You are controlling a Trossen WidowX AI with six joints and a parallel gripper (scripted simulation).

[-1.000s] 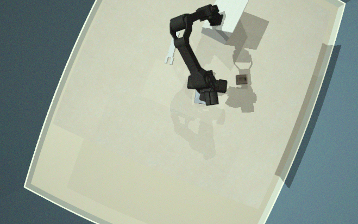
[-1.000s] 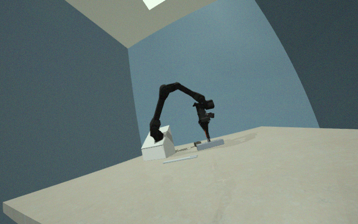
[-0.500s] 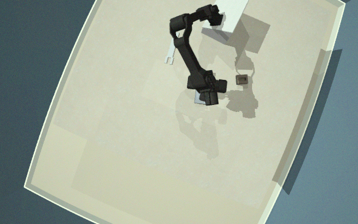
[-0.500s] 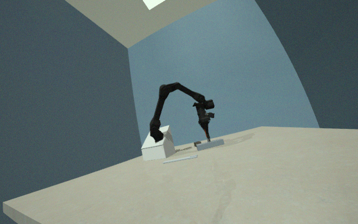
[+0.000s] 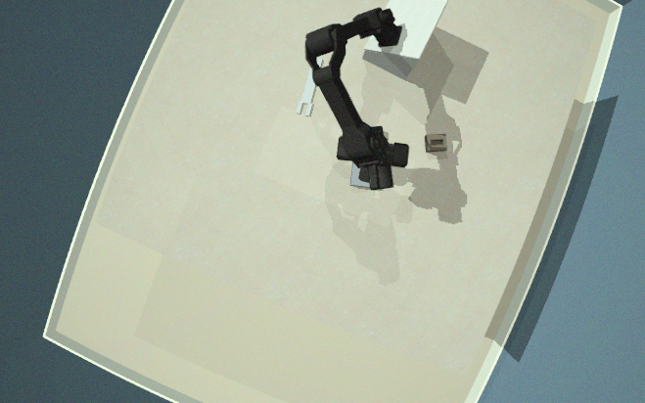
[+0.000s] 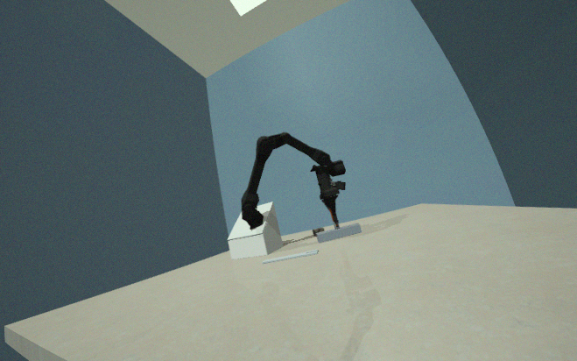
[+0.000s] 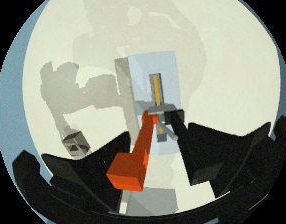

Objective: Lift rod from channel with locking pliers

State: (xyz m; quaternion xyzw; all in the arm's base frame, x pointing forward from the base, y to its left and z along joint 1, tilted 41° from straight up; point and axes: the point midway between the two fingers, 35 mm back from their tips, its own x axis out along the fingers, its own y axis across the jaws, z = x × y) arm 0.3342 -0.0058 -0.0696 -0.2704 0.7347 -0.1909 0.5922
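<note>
The grey channel block is 8 cm below my gripper tip and 1 cm to the right of it. The rest, counted from my gripper tip: orange handle 1 cm to the left; then thin yellow rod 9 cm below, 1 cm to the right; then holster 19 cm to the left, 11 cm behind, 9 cm below.
</note>
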